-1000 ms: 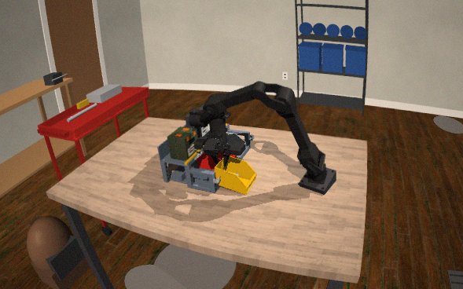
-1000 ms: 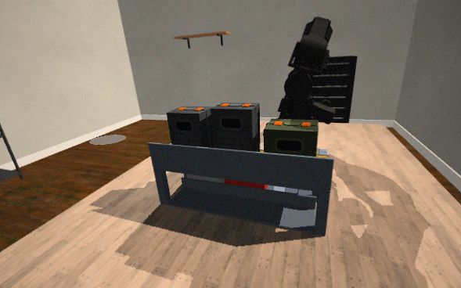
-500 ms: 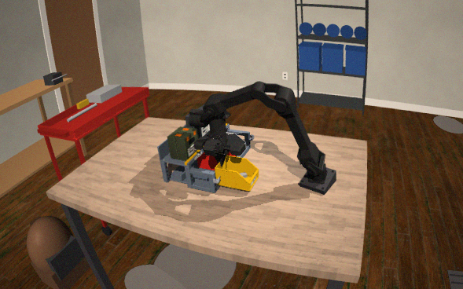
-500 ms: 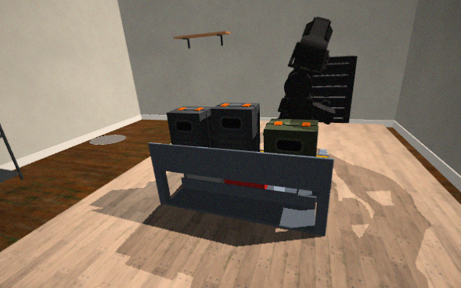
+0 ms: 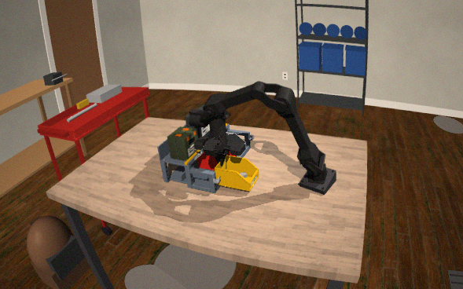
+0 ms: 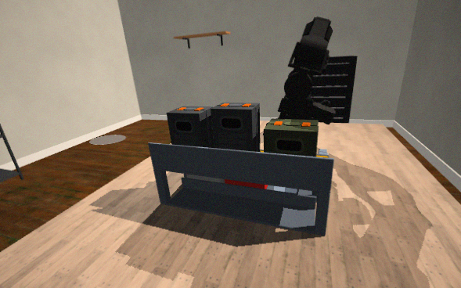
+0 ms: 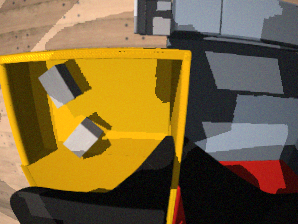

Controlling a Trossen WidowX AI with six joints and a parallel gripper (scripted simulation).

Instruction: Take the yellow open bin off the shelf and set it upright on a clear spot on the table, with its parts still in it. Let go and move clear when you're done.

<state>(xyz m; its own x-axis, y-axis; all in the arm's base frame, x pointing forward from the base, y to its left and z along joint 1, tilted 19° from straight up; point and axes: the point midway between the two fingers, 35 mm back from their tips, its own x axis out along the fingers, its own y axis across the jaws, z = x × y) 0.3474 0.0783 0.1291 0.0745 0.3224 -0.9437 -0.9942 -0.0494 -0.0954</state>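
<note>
The yellow open bin is 6 cm behind my hand, 1 cm to the right of it and 5 cm below it. The rest, counted from my hand: green case (16 cm ahead, 1 cm to the left, 4 cm above); red bin (8 cm ahead, 11 cm to the right, 7 cm below).
</note>
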